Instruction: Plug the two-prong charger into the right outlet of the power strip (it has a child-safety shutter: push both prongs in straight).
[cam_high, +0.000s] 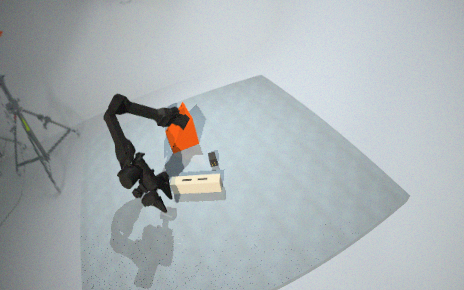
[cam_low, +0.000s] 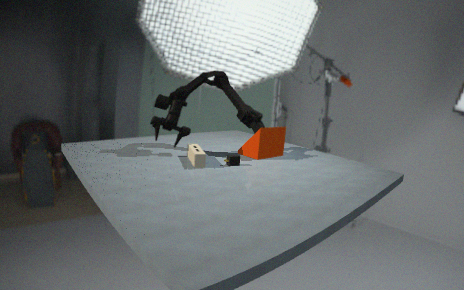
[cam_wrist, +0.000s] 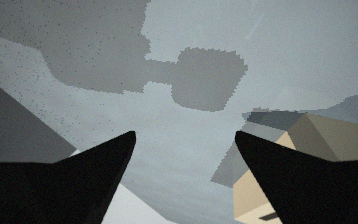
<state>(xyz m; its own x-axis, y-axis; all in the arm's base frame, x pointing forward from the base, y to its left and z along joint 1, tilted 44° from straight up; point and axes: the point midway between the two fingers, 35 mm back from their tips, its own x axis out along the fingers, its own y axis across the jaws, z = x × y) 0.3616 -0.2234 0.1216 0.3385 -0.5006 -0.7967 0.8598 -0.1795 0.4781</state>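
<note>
The dark two-prong charger lies 26 cm to the left of my gripper tip, 15 cm behind it and 3 cm below it.
</note>
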